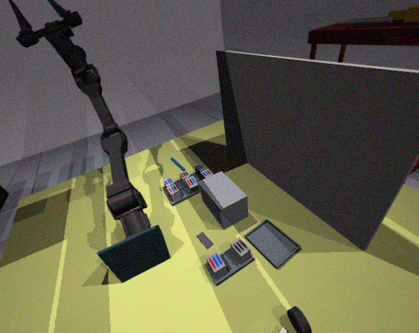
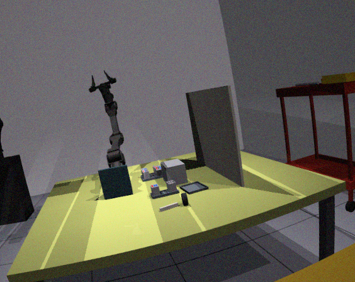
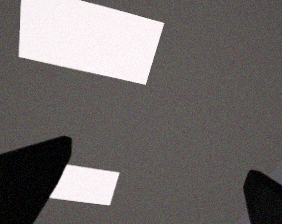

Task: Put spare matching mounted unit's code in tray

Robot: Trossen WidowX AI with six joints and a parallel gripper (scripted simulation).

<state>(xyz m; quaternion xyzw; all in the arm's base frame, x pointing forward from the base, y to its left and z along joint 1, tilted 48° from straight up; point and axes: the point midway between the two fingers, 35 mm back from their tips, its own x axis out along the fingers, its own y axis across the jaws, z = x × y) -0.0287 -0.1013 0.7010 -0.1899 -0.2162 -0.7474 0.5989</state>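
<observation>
Right now my gripper tip is 17 cm short of the grey spare block, 21 cm to the left of it and 64 cm above it. The rest, counted from my gripper tip: grey-striped spare 27 cm ahead, 60 cm to the right, 64 cm below; grey mounted unit 32 cm ahead, 41 cm to the right, 63 cm below; grey board 55 cm ahead, 41 cm to the right, 46 cm below.
</observation>
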